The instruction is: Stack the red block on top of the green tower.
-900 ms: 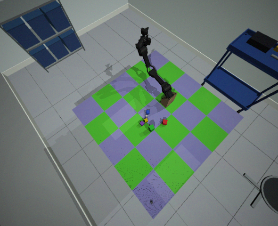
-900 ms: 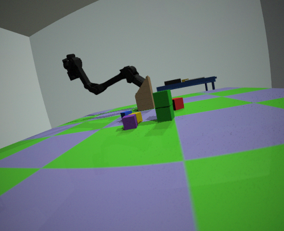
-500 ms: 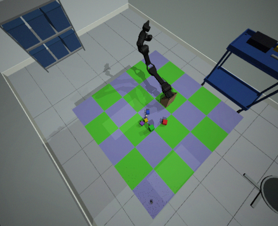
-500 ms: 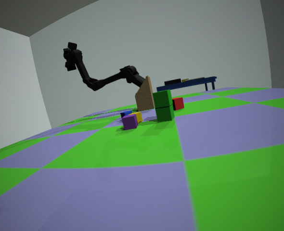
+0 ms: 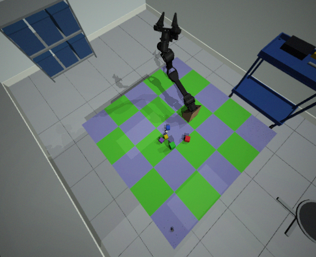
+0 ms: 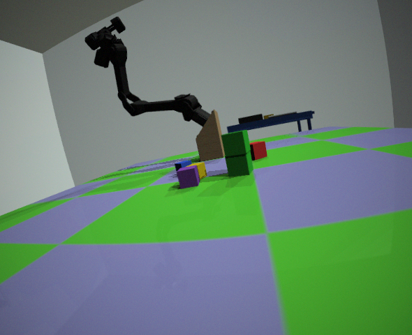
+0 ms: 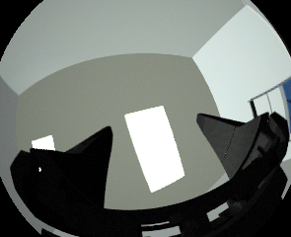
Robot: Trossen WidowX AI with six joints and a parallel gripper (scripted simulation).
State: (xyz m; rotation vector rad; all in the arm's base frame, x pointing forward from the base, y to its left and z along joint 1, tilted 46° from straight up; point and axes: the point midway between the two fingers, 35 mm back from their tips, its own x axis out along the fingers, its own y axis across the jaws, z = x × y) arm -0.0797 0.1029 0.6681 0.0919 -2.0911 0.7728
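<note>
Now: gripper tip 700 mm above the purple block, 460 mm to the right of it and 380 mm short of it.
</note>
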